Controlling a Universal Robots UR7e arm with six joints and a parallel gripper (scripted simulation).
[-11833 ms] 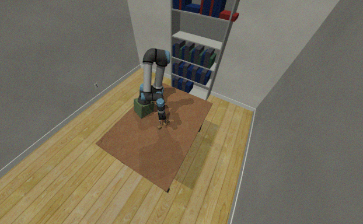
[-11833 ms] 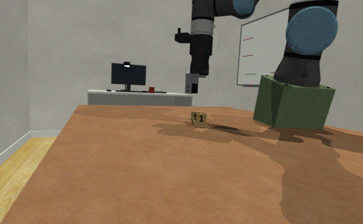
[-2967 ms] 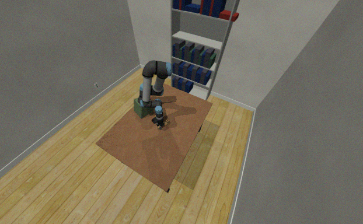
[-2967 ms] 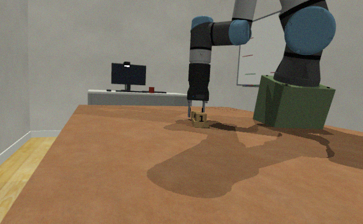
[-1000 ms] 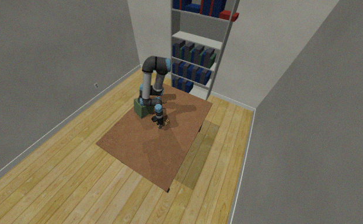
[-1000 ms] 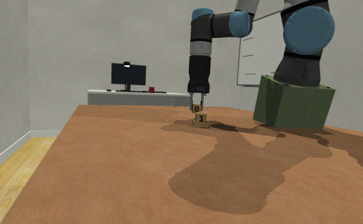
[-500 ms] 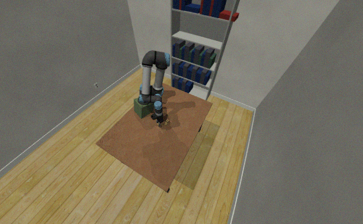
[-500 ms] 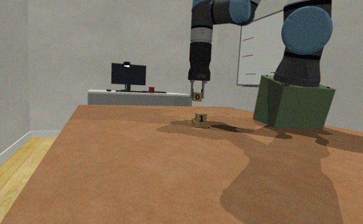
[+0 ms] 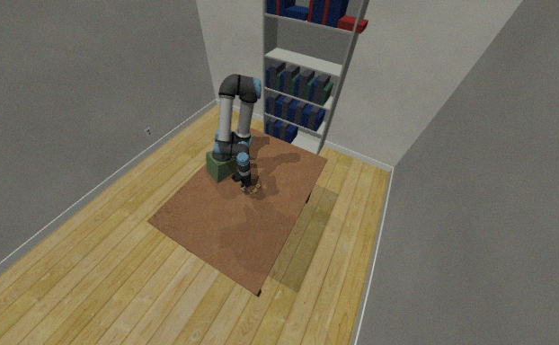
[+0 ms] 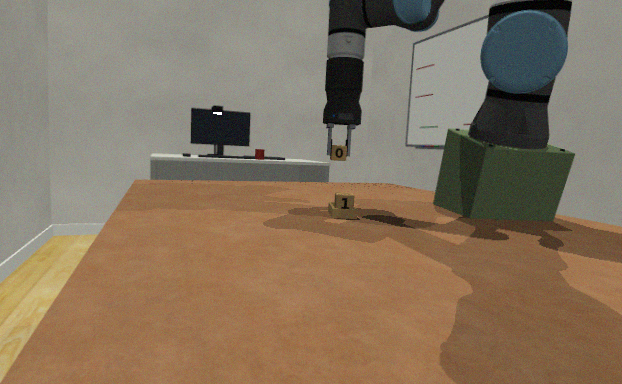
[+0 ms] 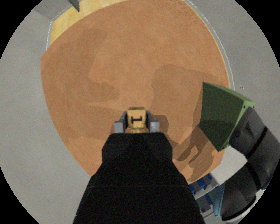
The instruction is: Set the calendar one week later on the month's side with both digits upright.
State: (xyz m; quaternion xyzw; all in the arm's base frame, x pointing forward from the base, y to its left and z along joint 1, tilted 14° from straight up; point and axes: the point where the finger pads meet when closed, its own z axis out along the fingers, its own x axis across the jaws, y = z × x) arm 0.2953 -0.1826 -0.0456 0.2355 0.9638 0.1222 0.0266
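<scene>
Right now the wooden tray is 50 mm ahead of my hand, 100 mm to the left of it and 120 mm below it.
</scene>
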